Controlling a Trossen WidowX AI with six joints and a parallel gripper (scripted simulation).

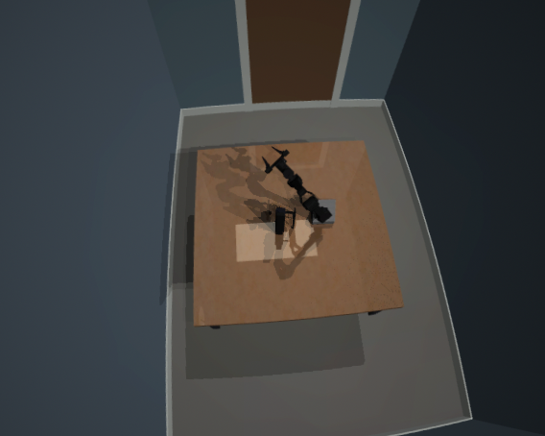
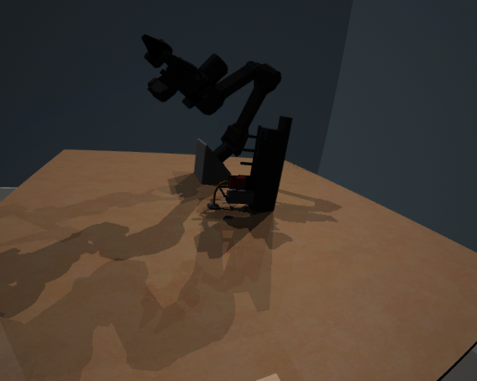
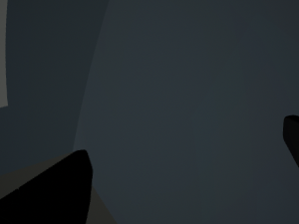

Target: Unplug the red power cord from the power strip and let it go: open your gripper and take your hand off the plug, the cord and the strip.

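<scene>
The red plug lies 9 cm behind my gripper tip, 27 cm to the left of it and 30 cm below it.
</scene>
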